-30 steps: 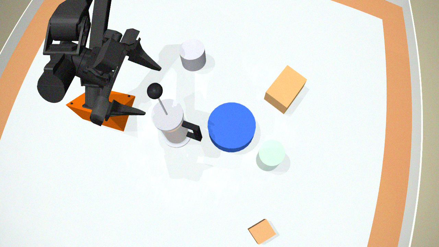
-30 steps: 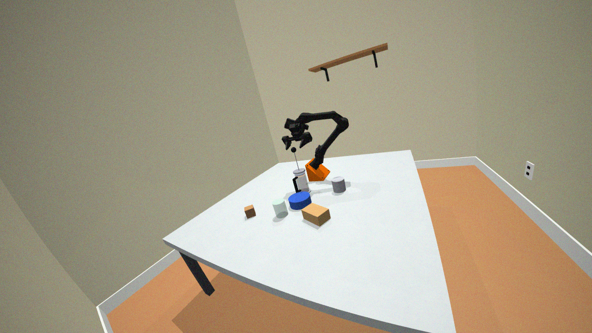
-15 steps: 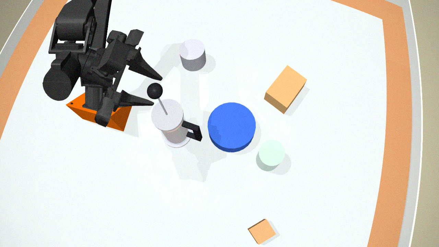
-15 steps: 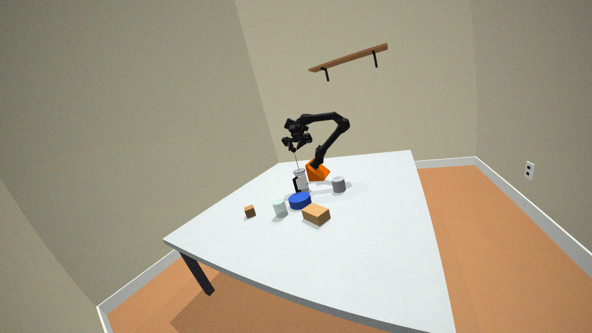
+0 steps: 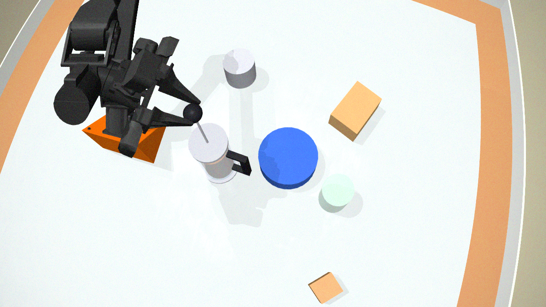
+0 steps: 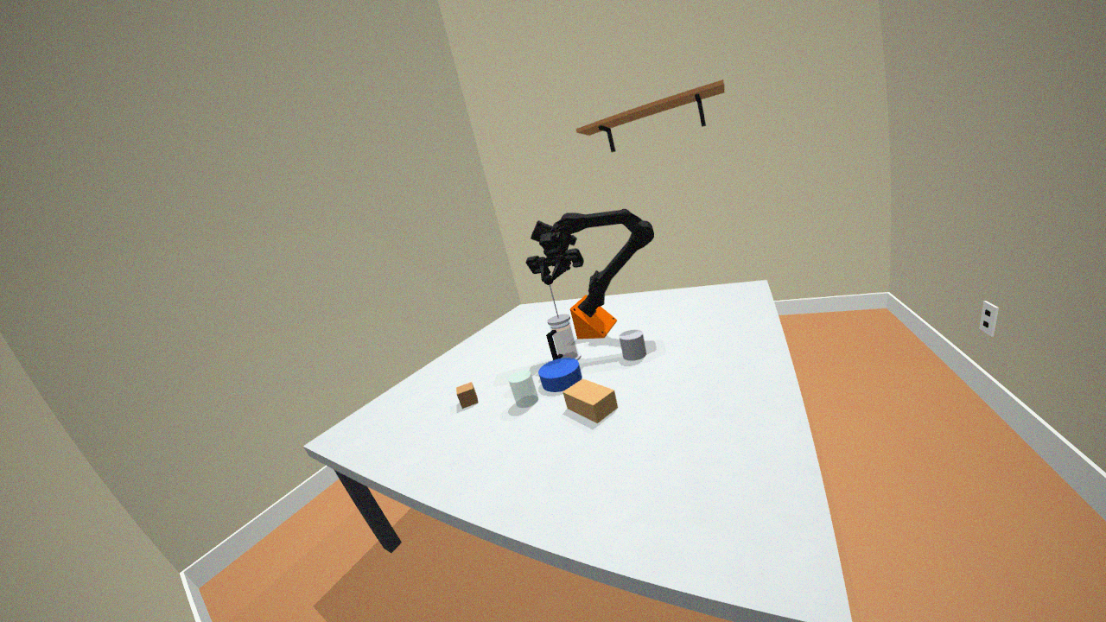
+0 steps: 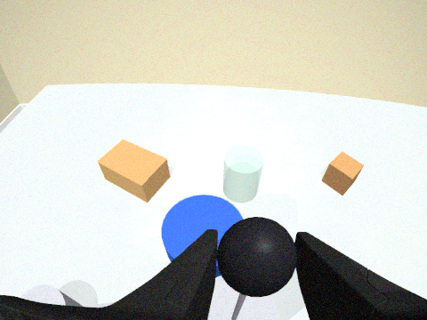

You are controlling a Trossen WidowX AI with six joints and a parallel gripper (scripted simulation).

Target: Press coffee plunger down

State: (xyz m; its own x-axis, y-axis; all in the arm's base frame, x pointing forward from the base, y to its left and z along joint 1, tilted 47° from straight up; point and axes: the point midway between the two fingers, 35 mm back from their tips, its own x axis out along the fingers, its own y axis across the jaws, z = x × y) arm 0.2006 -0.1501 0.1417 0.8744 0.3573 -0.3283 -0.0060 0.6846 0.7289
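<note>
My gripper tip is 1 cm short of the coffee press and 14 cm above it. Also, from my gripper tip: blue disc 13 cm ahead, 4 cm to the left, 25 cm below; then grey cylinder 2 cm behind, 22 cm to the left, 24 cm below; then pale green cylinder 24 cm ahead, 2 cm to the right, 23 cm below.
</note>
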